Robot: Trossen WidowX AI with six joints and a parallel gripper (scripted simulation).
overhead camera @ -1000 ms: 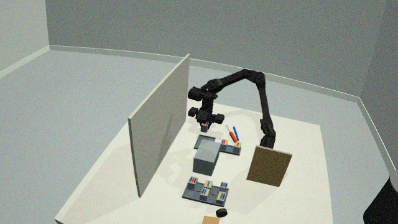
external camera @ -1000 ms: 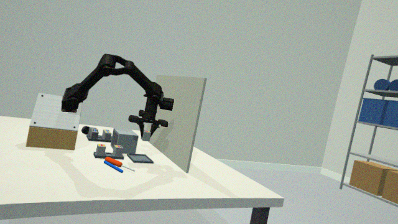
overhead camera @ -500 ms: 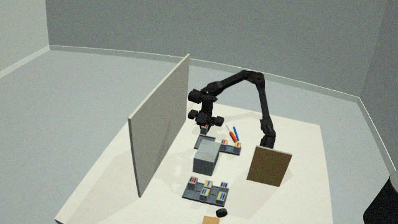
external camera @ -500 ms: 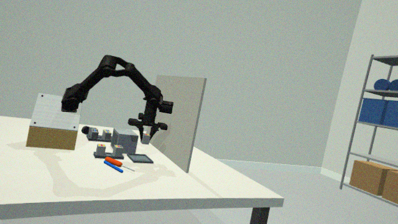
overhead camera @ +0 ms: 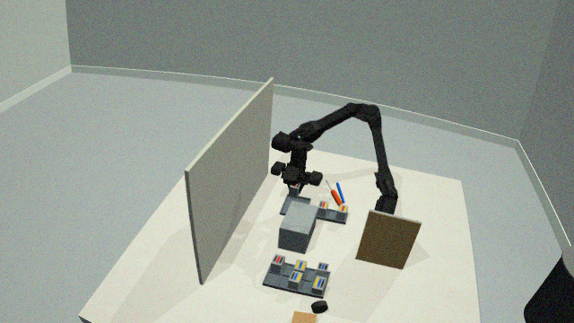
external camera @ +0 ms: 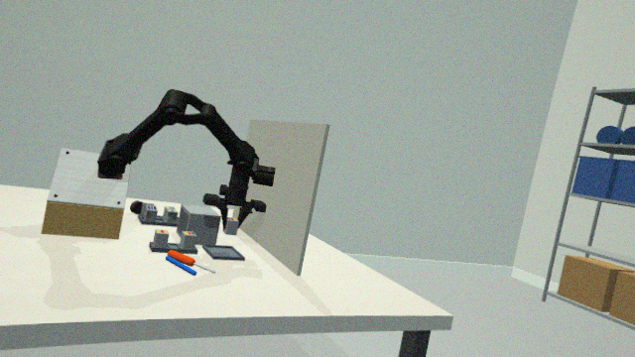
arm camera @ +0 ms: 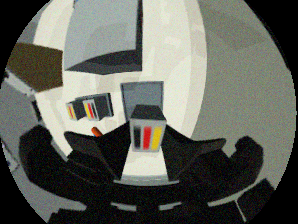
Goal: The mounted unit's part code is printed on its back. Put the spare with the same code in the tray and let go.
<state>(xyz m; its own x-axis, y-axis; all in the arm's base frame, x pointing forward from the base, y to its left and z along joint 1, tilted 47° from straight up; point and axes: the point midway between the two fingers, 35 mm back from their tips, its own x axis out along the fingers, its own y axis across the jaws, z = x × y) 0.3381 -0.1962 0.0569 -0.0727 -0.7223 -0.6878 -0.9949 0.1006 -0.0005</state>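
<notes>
Now: gripper tip 7 cm above the dark flat tray and 1 cm past it. Round my gripper tip: rack 16 cm behind, 7 cm below, 1 cm to the left; then grey spare 2 cm above; then grey mounted unit 17 cm to the left, 6 cm behind, 2 cm below.
</notes>
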